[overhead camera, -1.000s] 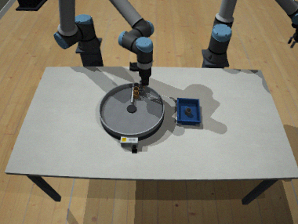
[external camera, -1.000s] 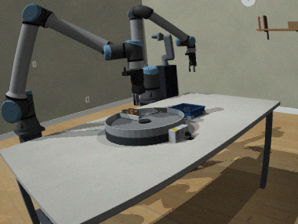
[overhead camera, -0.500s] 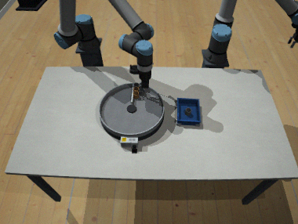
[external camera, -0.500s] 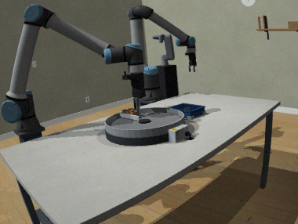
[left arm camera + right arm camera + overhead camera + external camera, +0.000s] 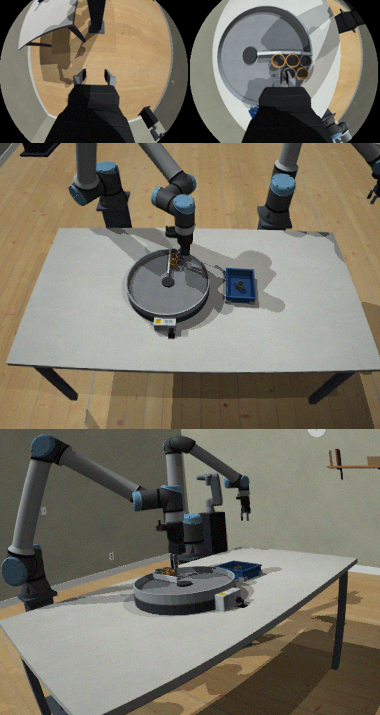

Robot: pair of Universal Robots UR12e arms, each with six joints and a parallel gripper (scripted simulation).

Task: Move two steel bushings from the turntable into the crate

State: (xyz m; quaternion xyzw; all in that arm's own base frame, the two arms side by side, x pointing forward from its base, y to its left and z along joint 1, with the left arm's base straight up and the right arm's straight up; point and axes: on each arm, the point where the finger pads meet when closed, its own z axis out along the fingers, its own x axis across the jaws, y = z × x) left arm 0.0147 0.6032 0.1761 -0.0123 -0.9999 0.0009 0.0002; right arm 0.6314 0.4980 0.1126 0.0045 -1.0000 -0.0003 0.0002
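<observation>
The blue crate lies 32 cm to the left of my right hand, 9 cm below it and 7 cm ahead of it.
</observation>
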